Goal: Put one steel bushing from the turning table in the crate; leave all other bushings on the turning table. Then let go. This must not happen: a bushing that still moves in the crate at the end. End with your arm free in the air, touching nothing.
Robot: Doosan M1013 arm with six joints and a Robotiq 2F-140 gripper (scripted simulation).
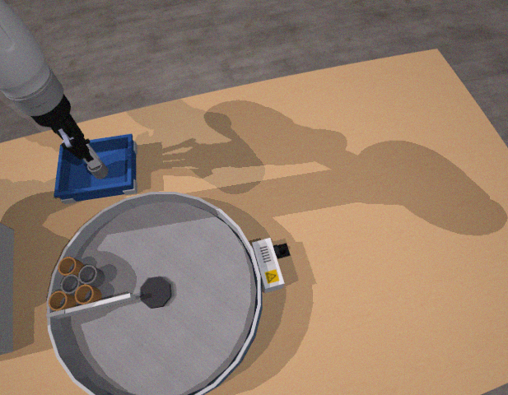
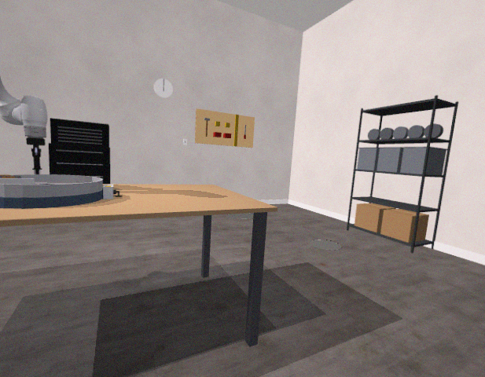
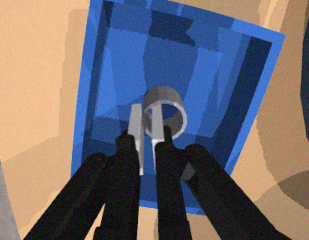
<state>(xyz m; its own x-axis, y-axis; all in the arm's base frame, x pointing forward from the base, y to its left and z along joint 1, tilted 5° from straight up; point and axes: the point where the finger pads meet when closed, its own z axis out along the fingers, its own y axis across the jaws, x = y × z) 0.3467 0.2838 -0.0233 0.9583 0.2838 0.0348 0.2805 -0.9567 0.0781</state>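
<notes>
Right now the blue crate is 10 mm to the right of my hand and 40 mm below it. Round my hand: turning table (140 mm ahead, 350 mm to the right, 10 mm below).
</notes>
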